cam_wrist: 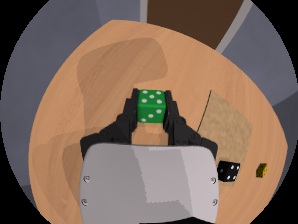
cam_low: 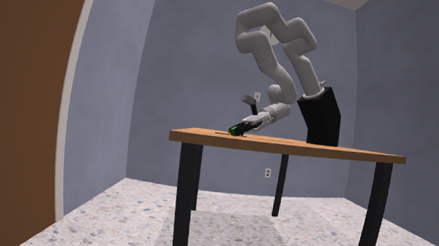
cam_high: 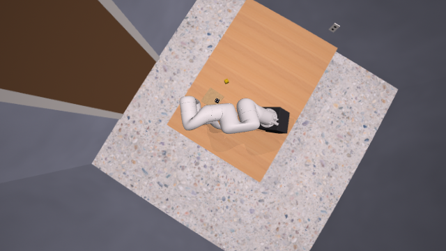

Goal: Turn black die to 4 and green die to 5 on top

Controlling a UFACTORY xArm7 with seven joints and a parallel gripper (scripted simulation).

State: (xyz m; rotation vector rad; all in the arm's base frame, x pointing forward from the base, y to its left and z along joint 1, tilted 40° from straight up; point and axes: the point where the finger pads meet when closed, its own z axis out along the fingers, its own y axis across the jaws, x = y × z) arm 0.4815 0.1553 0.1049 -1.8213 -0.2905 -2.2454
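Right now my hand is right at the green die. The rest, counted from my hand: yellow die 320 mm to the right, 20 mm behind, 10 mm below; then black die 140 mm to the right, 40 mm behind, 10 mm below; then tan mat 140 mm to the right, 20 mm below, 10 mm ahead.
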